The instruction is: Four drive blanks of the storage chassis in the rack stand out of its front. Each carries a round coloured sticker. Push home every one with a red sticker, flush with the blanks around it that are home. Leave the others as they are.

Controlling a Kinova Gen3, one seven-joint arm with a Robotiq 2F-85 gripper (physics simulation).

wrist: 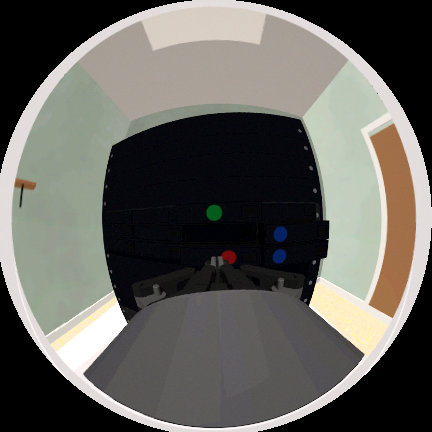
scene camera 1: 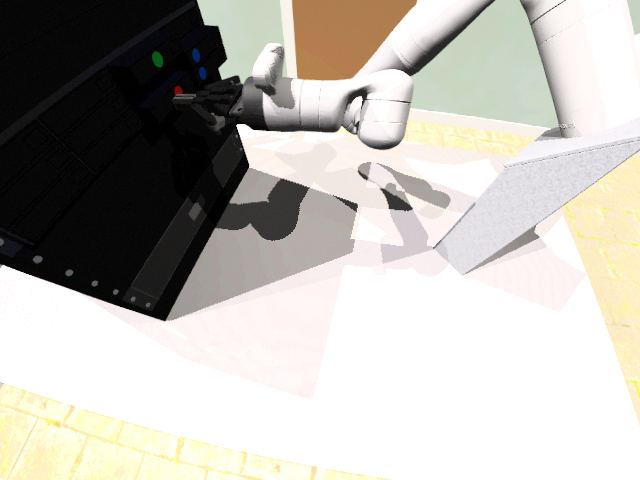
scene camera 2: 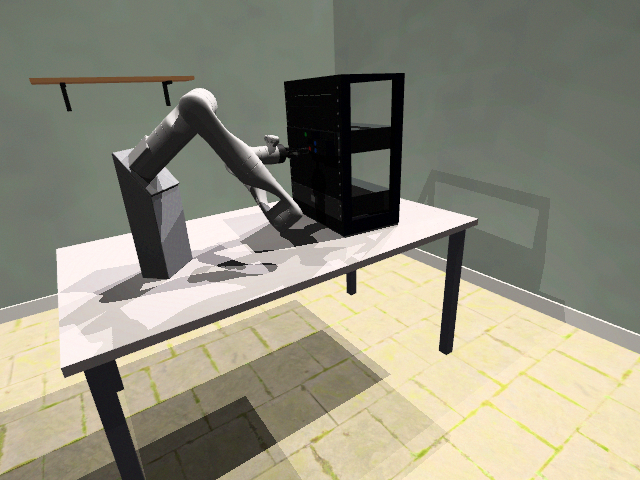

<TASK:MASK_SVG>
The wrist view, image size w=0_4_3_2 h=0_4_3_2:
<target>gripper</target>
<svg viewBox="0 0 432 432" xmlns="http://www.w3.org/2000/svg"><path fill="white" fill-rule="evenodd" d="M83 375L114 400L147 416L186 426L235 427L270 420L310 403L341 381L356 366L364 353L306 303L300 300L304 282L303 274L250 264L243 264L239 266L239 269L234 269L227 259L222 259L222 256L211 256L211 260L206 260L201 270L195 271L193 267L185 267L132 283L131 288L139 311L86 368ZM183 280L184 287L177 290L177 282ZM252 276L259 278L259 285L256 285L251 281Z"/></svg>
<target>black rack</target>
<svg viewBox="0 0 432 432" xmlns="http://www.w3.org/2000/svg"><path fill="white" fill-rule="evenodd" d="M183 280L177 282L177 290L184 287ZM252 276L251 281L254 284L259 285L259 278ZM300 119L259 112L202 114L150 127L111 146L102 194L102 236L110 281L126 323L139 311L131 288L132 283L185 267L193 267L195 271L201 270L205 261L211 260L211 256L222 256L222 259L227 259L234 269L239 269L239 266L243 264L250 264L303 274L304 282L300 300L309 306L317 278L320 258L327 256L329 220L323 220L317 168L308 137Z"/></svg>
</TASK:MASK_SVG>
